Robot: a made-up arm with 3 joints. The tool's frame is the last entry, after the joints. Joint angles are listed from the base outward. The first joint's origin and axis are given. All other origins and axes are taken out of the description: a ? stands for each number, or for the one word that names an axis. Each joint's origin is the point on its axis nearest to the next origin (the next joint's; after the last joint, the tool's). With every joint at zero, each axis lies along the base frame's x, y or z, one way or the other. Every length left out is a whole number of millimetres.
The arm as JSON. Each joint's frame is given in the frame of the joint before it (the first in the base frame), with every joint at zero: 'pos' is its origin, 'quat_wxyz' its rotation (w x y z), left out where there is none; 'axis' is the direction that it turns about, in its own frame. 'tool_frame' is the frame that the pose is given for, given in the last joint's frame.
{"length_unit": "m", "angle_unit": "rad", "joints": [
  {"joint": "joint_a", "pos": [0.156, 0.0, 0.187], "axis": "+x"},
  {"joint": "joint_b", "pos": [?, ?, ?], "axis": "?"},
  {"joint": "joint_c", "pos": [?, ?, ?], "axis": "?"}
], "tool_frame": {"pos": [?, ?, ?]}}
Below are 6 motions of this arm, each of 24 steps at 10 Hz.
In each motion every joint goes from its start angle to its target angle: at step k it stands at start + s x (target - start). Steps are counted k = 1, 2, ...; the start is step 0. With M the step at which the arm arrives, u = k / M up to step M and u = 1 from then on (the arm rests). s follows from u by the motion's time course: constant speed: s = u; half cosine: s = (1 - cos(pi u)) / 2; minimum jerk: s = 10 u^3 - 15 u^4 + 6 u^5.
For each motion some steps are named. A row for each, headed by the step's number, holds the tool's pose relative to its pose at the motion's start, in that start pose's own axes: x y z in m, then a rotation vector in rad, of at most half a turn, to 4 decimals.
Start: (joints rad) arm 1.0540 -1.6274 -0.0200
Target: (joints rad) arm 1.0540 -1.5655 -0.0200
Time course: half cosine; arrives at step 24
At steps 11, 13, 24:
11: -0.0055 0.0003 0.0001 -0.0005 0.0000 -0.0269
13: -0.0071 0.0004 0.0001 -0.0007 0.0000 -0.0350
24: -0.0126 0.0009 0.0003 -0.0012 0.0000 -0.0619

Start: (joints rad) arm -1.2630 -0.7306 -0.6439
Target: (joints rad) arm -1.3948 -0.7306 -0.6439
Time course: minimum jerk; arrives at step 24
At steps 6, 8, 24:
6: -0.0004 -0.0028 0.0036 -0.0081 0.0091 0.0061
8: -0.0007 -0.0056 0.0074 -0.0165 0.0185 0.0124
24: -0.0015 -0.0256 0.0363 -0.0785 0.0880 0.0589

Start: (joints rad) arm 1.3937 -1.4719 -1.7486
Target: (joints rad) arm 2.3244 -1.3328 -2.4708
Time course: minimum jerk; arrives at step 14
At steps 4, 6, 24:
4: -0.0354 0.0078 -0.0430 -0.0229 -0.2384 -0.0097
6: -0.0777 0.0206 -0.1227 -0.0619 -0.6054 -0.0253
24: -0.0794 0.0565 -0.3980 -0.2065 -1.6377 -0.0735

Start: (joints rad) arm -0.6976 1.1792 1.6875
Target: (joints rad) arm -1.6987 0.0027 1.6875
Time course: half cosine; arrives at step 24
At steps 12, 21, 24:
12: -0.1770 0.0134 0.2343 -0.5344 -0.3930 -0.3864
21: -0.3775 0.0949 0.3203 -0.9357 -0.5829 -0.9435
24: -0.3921 0.1033 0.3224 -0.9626 -0.5888 -0.9965

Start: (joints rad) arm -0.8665 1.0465 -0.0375
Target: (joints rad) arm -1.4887 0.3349 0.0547
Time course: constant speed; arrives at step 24
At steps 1, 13, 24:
1: 0.0124 -0.0036 0.0020 -0.0122 -0.0184 0.0301
13: 0.1530 -0.0264 0.0594 -0.2178 -0.2065 0.3842
24: 0.2522 -0.0107 0.1487 -0.4941 -0.3180 0.6819

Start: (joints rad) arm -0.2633 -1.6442 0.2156
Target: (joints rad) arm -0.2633 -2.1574 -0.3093
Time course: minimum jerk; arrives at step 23
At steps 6, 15, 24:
6: 0.0055 0.0009 0.0035 -0.0109 -0.0605 0.0582
15: 0.0366 0.0058 0.0160 -0.0056 -0.3980 0.3969
24: 0.0486 0.0075 0.0176 0.0243 -0.5132 0.5185

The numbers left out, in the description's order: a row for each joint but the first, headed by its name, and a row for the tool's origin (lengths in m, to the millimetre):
joint_b: xyz 0.0 0.004 -0.368, axis -z
joint_c: xyz -0.024 -0.204 0.0, axis +y
tool: xyz 0.018 0.0 0.103

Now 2 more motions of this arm.
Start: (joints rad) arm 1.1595 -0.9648 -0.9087
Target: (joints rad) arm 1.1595 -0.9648 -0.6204
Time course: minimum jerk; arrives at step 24
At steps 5, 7, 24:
5: 0.0019 0.0000 -0.0004 0.0000 0.0186 0.0000
7: 0.0045 0.0000 -0.0009 0.0000 0.0439 0.0000
24: 0.0285 0.0000 -0.0094 0.0000 0.2883 0.0000

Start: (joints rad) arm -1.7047 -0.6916 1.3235
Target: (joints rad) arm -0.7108 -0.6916 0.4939
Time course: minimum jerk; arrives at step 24
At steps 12, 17, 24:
12: -0.0040 0.1273 0.0974 0.1712 -0.7266 0.3502
17: -0.0383 0.2005 0.1502 0.3856 -1.2143 0.5649
24: -0.0580 0.2291 0.1694 0.5064 -1.4189 0.6497

